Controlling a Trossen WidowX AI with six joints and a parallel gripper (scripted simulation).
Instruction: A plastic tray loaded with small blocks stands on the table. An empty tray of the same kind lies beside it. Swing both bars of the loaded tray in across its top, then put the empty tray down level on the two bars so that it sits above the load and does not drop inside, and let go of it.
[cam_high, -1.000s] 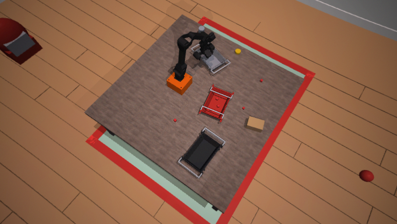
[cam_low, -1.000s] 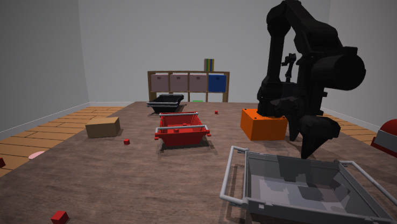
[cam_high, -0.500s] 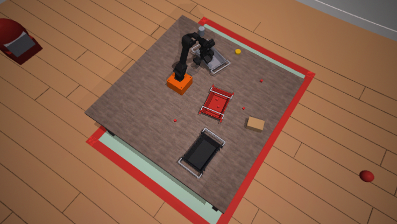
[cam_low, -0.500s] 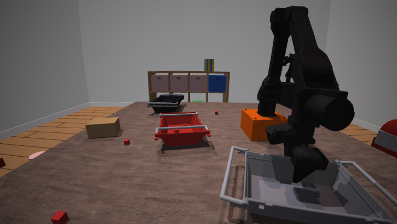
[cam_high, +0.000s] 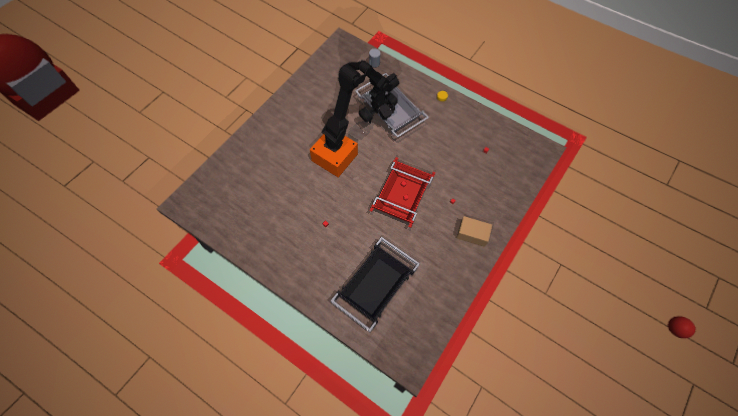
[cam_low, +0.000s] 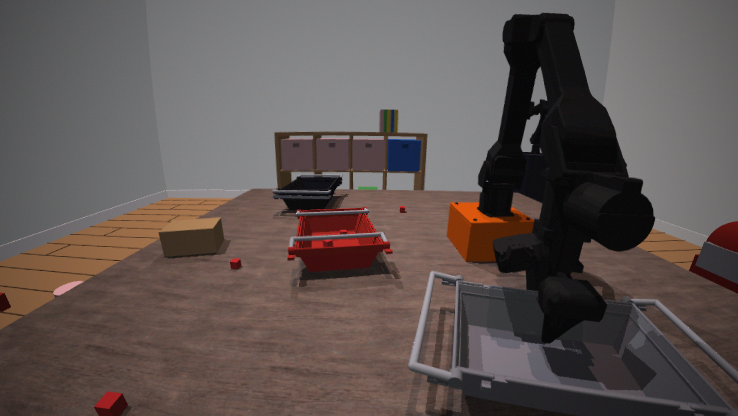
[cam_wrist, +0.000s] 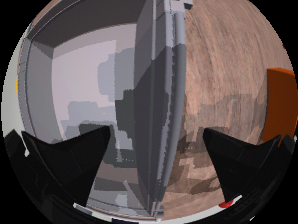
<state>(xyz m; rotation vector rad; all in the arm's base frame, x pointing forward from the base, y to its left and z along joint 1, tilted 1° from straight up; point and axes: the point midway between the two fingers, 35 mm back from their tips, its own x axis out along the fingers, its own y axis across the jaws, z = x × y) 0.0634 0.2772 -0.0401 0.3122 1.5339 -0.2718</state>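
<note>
My gripper tip is 30 mm short of the grey tray, 70 mm to the right of it and 30 mm below it. From my gripper tip the other things lie so: cardboard box (650 mm ahead, 290 mm to the right, 20 mm above); then grey cylinder (200 mm behind, 290 mm to the left, 20 mm above); then yellow disc (200 mm ahead, 280 mm to the left).
</note>
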